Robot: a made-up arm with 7 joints. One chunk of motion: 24 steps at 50 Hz.
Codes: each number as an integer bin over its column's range. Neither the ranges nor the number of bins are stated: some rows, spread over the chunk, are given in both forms.
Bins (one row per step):
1: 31 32 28 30 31 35 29
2: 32 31 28 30 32 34 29
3: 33 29 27 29 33 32 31
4: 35 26 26 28 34 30 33
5: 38 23 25 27 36 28 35
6: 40 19 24 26 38 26 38
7: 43 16 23 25 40 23 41
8: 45 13 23 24 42 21 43
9: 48 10 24 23 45 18 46
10: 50 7 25 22 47 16 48
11: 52 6 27 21 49 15 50
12: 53 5 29 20 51 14 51
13: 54 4 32 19 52 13 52
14: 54 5 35 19 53 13 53
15: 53 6 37 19 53 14 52
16: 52 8 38 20 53 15 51
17: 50 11 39 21 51 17 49
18: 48 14 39 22 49 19 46
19: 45 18 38 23 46 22 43
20: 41 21 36 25 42 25 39
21: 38 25 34 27 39 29 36
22: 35 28 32 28 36 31 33
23: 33 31 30 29 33 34 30
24: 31 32 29 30 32 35 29
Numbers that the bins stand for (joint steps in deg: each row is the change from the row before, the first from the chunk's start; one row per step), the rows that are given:
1: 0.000 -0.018 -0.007 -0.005 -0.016 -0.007 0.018
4: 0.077 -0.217 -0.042 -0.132 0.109 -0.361 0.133
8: 0.267 -0.649 -0.095 -0.386 0.440 -1.000 0.422
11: 0.400 -0.881 -0.024 -0.577 0.730 -1.426 0.624
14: 0.439 -0.914 0.117 -0.704 0.896 -1.568 0.711
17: 0.362 -0.715 0.187 -0.577 0.813 -1.284 0.596
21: 0.134 -0.251 0.099 -0.196 0.316 -0.432 0.220
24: 0.000 -0.018 0.011 -0.005 0.026 -0.007 0.018
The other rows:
2: 0.020 -0.052 -0.007 -0.005 0.026 -0.078 0.018
3: 0.039 -0.118 -0.024 -0.069 0.067 -0.220 0.076
5: 0.134 -0.317 -0.060 -0.196 0.191 -0.503 0.191
6: 0.172 -0.450 -0.077 -0.259 0.274 -0.645 0.278
7: 0.229 -0.549 -0.095 -0.323 0.357 -0.858 0.364
9: 0.324 -0.748 -0.077 -0.450 0.564 -1.213 0.509
10: 0.362 -0.848 -0.060 -0.513 0.647 -1.355 0.567
12: 0.420 -0.914 0.011 -0.640 0.813 -1.497 0.653
13: 0.439 -0.947 0.064 -0.704 0.854 -1.568 0.682
15: 0.420 -0.881 0.152 -0.704 0.896 -1.497 0.682
16: 0.400 -0.815 0.170 -0.640 0.896 -1.426 0.653
18: 0.324 -0.616 0.187 -0.513 0.730 -1.142 0.509
19: 0.267 -0.483 0.170 -0.450 0.606 -0.929 0.422
20: 0.191 -0.383 0.134 -0.323 0.440 -0.716 0.307
22: 0.077 -0.151 0.064 -0.132 0.191 -0.290 0.133
23: 0.039 -0.052 0.029 -0.069 0.067 -0.078 0.047

